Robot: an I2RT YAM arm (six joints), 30 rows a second.
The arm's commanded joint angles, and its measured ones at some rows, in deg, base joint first. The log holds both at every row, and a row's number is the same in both.
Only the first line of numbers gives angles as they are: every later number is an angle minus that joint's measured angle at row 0.
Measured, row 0: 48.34 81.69 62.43 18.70 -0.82 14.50
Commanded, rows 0 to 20: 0.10 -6.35 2.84 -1.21 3.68 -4.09; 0.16 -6.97 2.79 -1.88 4.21 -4.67; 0.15 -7.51 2.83 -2.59 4.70 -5.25; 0.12 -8.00 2.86 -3.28 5.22 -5.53; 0.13 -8.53 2.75 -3.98 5.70 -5.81; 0.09 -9.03 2.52 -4.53 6.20 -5.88; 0.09 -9.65 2.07 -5.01 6.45 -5.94; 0.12 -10.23 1.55 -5.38 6.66 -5.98; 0.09 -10.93 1.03 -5.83 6.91 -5.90; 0.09 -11.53 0.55 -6.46 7.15 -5.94; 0.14 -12.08 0.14 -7.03 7.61 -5.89; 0.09 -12.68 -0.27 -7.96 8.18 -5.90; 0.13 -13.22 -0.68 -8.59 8.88 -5.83; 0.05 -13.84 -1.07 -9.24 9.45 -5.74; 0.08 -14.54 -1.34 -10.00 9.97 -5.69; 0.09 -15.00 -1.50 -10.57 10.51 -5.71; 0.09 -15.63 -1.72 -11.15 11.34 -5.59; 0.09 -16.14 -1.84 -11.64 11.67 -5.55; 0.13 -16.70 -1.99 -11.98 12.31 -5.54; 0.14 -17.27 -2.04 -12.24 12.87 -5.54; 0.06 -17.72 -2.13 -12.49 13.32 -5.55
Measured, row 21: 0.00 -14.73 -2.05 -11.56 9.44 -4.98
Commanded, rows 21 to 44: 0.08 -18.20 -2.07 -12.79 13.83 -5.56; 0.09 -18.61 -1.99 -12.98 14.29 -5.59; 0.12 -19.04 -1.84 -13.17 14.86 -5.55; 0.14 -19.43 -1.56 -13.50 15.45 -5.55; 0.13 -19.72 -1.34 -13.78 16.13 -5.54; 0.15 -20.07 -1.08 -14.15 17.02 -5.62; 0.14 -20.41 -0.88 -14.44 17.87 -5.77; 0.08 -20.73 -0.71 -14.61 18.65 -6.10; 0.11 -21.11 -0.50 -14.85 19.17 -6.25; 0.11 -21.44 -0.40 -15.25 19.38 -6.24; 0.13 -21.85 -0.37 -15.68 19.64 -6.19; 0.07 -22.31 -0.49 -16.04 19.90 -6.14; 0.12 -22.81 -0.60 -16.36 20.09 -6.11; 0.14 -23.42 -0.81 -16.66 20.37 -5.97; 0.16 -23.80 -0.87 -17.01 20.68 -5.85; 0.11 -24.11 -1.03 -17.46 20.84 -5.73; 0.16 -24.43 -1.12 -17.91 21.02 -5.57; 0.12 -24.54 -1.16 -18.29 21.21 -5.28; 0.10 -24.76 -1.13 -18.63 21.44 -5.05; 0.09 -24.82 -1.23 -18.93 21.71 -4.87; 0.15 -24.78 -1.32 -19.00 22.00 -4.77; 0.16 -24.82 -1.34 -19.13 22.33 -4.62; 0.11 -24.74 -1.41 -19.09 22.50 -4.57; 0.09 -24.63 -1.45 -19.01 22.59 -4.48
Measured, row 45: 0.00 -24.04 -2.09 -19.37 20.13 -5.13
